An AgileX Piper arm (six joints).
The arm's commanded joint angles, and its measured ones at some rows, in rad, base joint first. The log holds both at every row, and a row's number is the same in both.
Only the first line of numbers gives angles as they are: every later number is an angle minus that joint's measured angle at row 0.
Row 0, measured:
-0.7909 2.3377 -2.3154 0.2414 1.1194 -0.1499
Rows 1 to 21, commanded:
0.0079 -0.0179 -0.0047 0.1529 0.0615 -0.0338
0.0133 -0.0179 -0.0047 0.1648 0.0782 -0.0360
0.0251 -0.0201 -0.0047 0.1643 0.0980 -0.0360
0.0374 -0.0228 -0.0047 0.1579 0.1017 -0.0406
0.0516 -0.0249 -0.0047 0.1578 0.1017 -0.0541
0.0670 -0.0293 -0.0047 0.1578 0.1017 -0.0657
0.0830 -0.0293 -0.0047 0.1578 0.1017 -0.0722
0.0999 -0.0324 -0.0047 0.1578 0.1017 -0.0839
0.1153 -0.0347 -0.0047 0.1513 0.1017 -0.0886
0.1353 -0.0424 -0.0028 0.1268 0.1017 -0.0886
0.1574 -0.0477 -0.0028 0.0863 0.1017 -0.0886
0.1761 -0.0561 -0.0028 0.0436 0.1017 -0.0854
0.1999 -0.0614 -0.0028 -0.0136 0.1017 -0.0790
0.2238 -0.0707 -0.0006 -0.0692 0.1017 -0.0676
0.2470 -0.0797 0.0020 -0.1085 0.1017 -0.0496
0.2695 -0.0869 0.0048 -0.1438 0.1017 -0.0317
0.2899 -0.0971 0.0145 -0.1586 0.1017 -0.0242
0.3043 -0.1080 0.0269 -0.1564 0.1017 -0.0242
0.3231 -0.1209 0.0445 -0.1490 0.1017 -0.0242
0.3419 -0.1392 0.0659 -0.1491 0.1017 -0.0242
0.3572 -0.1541 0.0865 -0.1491 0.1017 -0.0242
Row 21, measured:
0.2993 -0.0944 0.0264 -0.1314 0.1024 -0.0339
